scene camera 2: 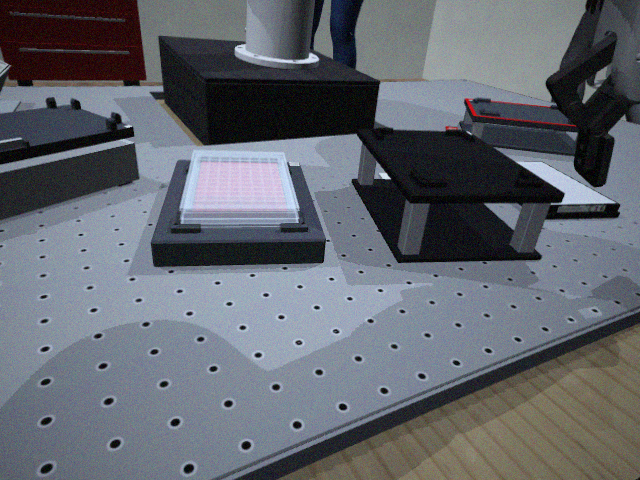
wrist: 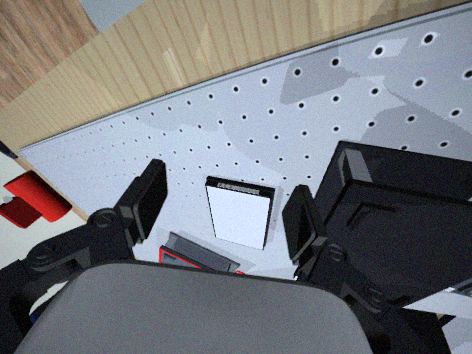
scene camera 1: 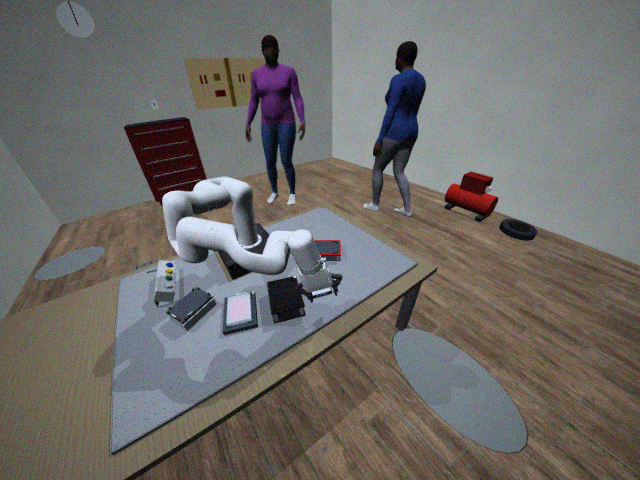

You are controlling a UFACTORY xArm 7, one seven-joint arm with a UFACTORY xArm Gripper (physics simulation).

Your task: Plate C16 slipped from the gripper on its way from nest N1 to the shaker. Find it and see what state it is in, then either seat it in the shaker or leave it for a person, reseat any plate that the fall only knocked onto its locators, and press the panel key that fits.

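Places are measured from the arm's base along level axes (x ahead, y left, z up), in metres.
Pixels of known places: gripper, fingertip midpoint: [wrist: 229,188] [scene camera 1: 323,295]; arm's base, link origin: [scene camera 2: 277,59] [scene camera 1: 249,241].
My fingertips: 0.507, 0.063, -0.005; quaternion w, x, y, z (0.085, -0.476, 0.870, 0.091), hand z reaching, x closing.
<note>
Ahead of a thing's pixels: the offset from my fingertips to its top centre, as dx, dy, dz. "*": to the spot under its first point. Level surfaces: height alone.
A white-topped plate with a black side and a barcode label @(* -0.077, +0.056, -0.059) [scene camera 2: 573,193] [wrist: 240,215] lies flat on the grey perforated board @(dz -0.073) [scene camera 1: 149,382] [scene camera 2: 248,304] [wrist: 240,135], beside the black two-level stand [scene camera 1: 285,297] [scene camera 2: 465,165] [wrist: 405,235]; its label text is unreadable. My gripper [scene camera 1: 323,292] [wrist: 229,188] is open and empty, above this plate, with a finger on either side in the wrist view. A clear-lidded pink plate @(-0.189, -0.261, -0.036) [scene camera 1: 239,308] [scene camera 2: 241,186] sits on a dark nest @(-0.189, -0.261, -0.046) [scene camera 1: 239,329] [scene camera 2: 237,253]; I cannot tell whether it is fully down. The key panel @(-0.536, -0.461, +0.010) [scene camera 1: 165,289] has blue, yellow and green keys.
A grey device with a dark lugged top @(* -0.301, -0.401, -0.019) [scene camera 1: 191,304] [scene camera 2: 56,129] stands left of the pink plate. A red-edged raised nest @(-0.264, +0.223, -0.028) [scene camera 1: 329,249] [scene camera 2: 522,113] [wrist: 172,255] stands at the back right. The black arm base [scene camera 2: 289,111] is behind. Two people stand beyond the table.
</note>
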